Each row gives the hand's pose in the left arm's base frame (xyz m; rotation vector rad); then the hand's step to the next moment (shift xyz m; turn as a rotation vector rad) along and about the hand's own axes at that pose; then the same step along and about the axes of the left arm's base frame.
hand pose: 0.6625 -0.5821 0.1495 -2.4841 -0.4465 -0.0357
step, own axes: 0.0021 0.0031 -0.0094 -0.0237 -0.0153 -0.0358
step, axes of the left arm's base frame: 0.0037 -0.0071 0.0062 -0.0245 -0.0162 0.0348
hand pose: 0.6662 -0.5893 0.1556 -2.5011 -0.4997 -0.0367
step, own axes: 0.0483 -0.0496 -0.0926 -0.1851 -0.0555 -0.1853
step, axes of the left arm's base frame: 0.0348 0.0033 0.1102 -0.1766 -0.1236 0.1589
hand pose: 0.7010 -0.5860 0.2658 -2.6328 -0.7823 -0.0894
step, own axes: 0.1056 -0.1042 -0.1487 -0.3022 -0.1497 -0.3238
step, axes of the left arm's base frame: 0.0403 0.0768 0.1913 -0.3189 -0.1646 0.2996
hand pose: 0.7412 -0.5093 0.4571 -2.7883 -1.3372 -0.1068
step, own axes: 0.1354 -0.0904 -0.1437 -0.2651 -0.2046 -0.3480
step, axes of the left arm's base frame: 0.0080 0.1513 0.1555 -0.3396 -0.1032 0.3275
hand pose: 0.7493 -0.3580 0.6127 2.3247 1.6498 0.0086
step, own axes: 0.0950 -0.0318 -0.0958 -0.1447 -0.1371 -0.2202
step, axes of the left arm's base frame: -0.0130 0.1196 0.0689 -0.2140 -0.0417 0.2017
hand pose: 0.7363 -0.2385 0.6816 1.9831 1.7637 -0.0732
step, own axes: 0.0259 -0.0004 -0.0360 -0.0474 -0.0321 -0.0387
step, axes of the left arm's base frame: -0.0058 0.0377 0.0226 -0.0489 -0.0272 0.0406
